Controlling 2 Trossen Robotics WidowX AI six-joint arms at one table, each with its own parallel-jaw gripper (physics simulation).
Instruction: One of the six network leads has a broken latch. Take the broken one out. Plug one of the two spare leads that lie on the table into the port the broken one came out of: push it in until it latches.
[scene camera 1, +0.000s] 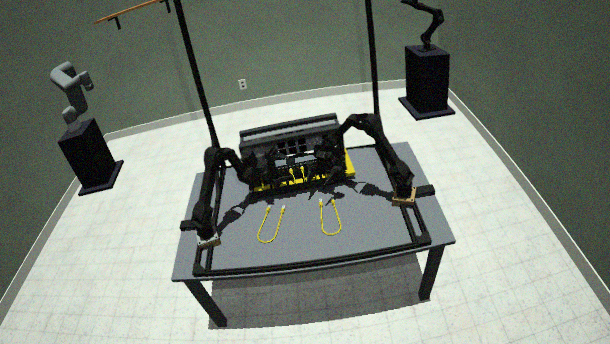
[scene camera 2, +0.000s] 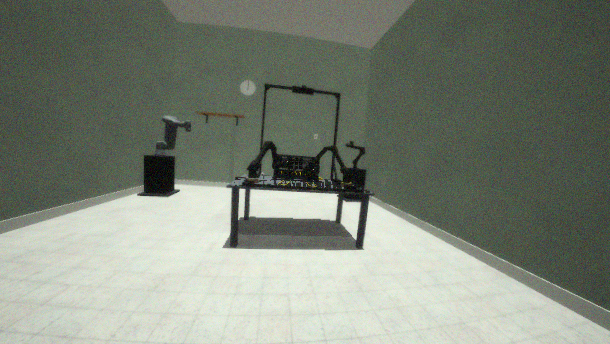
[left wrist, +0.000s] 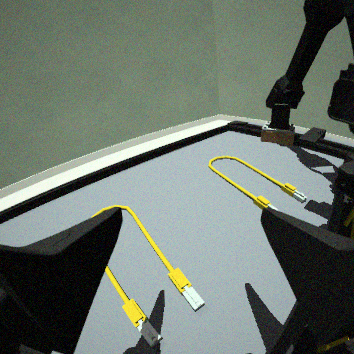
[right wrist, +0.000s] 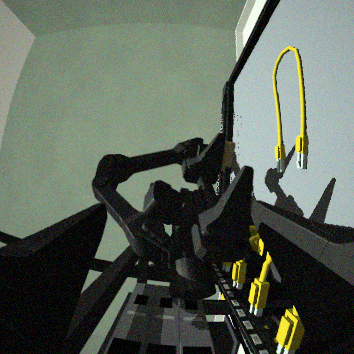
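Where they show: left gripper, between the fingertips: (scene camera 1: 315, 183) (scene camera 2: 306, 171) (left wrist: 192, 214) (right wrist: 232, 146); right gripper, between the fingertips: (scene camera 1: 291, 167) (scene camera 2: 297, 164) (right wrist: 180, 209); left arm's base, origin of its link: (scene camera 1: 404, 192) (scene camera 2: 346, 182); right arm's base, origin of its link: (scene camera 1: 206, 234) (scene camera 2: 252, 177) (left wrist: 278, 125).
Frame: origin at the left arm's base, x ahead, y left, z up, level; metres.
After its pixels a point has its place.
Several yellow network leads are plugged into the dark rack unit (scene camera 1: 248, 145) {y 0.063, x 0.701, z 0.218 m}; plugs (right wrist: 258, 295) {y -0.015, x 0.500, z 0.049 m} (right wrist: 290, 330) {y 0.010, x 0.544, z 0.049 m} show in the right wrist view. Which has a broken latch I cannot tell. Two yellow U-shaped spare leads lie on the table: one (scene camera 1: 258, 234) {y 0.349, x 0.570, z -0.036 m} (left wrist: 230, 158) {y 0.365, x 0.560, z -0.041 m} at the picture's left in scene camera 1, the other (scene camera 1: 330, 233) {y 0.271, x 0.270, z -0.038 m} (left wrist: 150, 241) {y 0.172, x 0.342, z -0.037 m} (right wrist: 275, 90) {y 0.194, x 0.257, z -0.038 m} at its right. My left gripper (left wrist: 192, 214) {y 0.095, x 0.385, z 0.070 m} is open and empty, above the table near the right-hand spare's plugs. My right gripper is open and empty, close to the row of plugged leads. Scene camera 2 shows leads too small to tell.
The rack unit stands on a yellow base (scene camera 1: 351, 164) {y -0.157, x 0.293, z -0.002 m} at the back of the table (scene camera 1: 300, 250) {y 0.380, x 0.363, z -0.042 m}. Both arms crowd together before it and hide part of the port row. A dark rail (scene camera 1: 310, 262) {y 0.440, x 0.295, z -0.024 m} runs along the table's front edge. Frame posts (scene camera 1: 197, 75) {y -0.038, x 0.975, z 0.541 m} (scene camera 1: 373, 60) {y -0.383, x 0.202, z 0.471 m} rise behind.
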